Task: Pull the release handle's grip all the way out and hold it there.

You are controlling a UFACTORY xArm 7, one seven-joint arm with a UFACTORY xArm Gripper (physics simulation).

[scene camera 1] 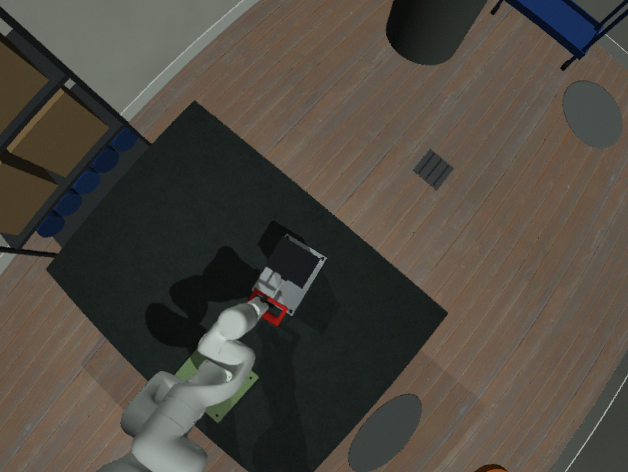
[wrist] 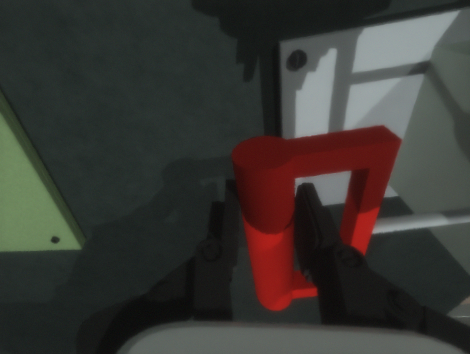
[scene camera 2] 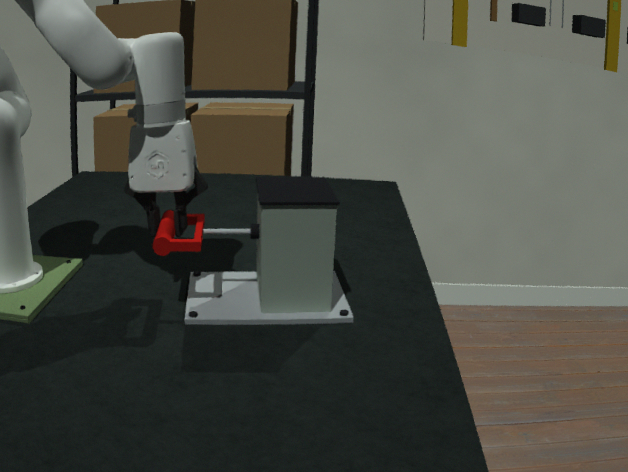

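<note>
The red handle is a frame with a thick round grip bar on its outer side. A thin metal rod joins it to the pale box with a black top, and a long stretch of rod shows between them. The box stands on a light base plate. My gripper is shut on the round grip bar from above, one finger outside it and one inside the frame. In scene camera 1 the arm hides the fingers.
The dark mat lies under the device. The arm stands on a green plate. A shelf rack with cardboard boxes is behind. A dark column and a blue cart stand farther off.
</note>
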